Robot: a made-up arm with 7 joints.
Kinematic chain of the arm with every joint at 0, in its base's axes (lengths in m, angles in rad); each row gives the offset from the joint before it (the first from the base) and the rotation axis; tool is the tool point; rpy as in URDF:
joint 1: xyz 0 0 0.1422 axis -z
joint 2: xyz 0 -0.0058 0.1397 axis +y
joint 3: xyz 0 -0.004 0.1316 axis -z
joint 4: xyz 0 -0.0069 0.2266 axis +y
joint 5: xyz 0 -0.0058 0.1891 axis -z
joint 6: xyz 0 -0.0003 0.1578 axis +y
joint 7: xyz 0 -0.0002 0.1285 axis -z
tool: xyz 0 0 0 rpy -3.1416 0 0
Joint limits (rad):
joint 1: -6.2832..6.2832
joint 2: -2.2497..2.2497
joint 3: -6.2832..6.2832
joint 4: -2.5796..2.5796
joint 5: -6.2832..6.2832
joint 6: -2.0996..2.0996
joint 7: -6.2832..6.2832
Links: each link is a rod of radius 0.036 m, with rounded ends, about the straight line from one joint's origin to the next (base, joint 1, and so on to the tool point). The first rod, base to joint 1, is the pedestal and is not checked.
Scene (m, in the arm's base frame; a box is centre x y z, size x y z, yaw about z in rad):
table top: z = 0
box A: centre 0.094 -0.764 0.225 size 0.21 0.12 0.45 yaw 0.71
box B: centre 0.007 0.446 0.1 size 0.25 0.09 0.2 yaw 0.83
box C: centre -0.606 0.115 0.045 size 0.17 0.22 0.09 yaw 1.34
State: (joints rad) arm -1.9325 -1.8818 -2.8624 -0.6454 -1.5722 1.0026 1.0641
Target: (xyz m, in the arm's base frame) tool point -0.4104 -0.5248 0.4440
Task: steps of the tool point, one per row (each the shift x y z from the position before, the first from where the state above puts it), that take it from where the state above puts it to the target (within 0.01 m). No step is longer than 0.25 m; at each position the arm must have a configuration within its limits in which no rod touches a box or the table.
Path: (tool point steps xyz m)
1: -0.0096 -0.0263 0.0729
2: -0.0190 -0.0114 0.0771
3: -0.0277 0.0042 0.0773
4: -0.0351 0.0202 0.0732
5: -0.1015 -0.0611 -0.0226
6: -0.1388 -0.0333 -0.0213
7: -0.1661 0.0094 -0.0229
8: -0.1739 0.0650 -0.0284
9: -0.1541 0.1244 -0.0355

